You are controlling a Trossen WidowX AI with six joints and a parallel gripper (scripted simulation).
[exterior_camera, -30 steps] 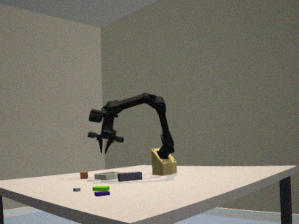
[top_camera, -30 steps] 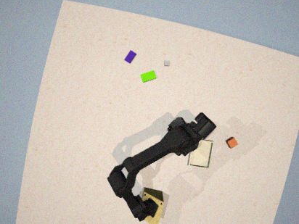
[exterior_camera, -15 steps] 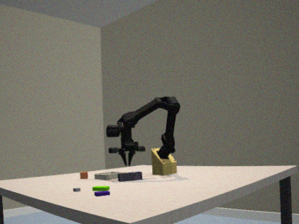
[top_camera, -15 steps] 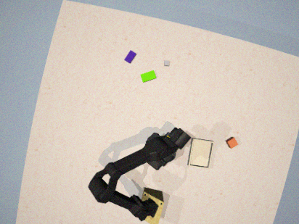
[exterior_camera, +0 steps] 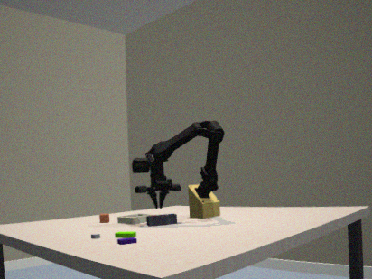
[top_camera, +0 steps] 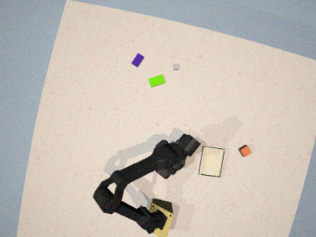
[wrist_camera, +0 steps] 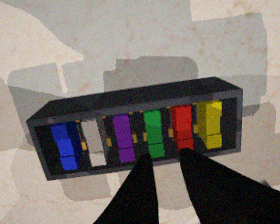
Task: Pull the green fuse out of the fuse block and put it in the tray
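My gripper tip is now 40 mm above the green fuse. The rest, counted from my gripper tip: purple fuse: 40 mm below, 20 mm behind, 10 mm to the left; red fuse: 40 mm below, 20 mm ahead, 10 mm to the right; yellow fuse: 40 mm below, 30 mm ahead, 10 mm to the right.
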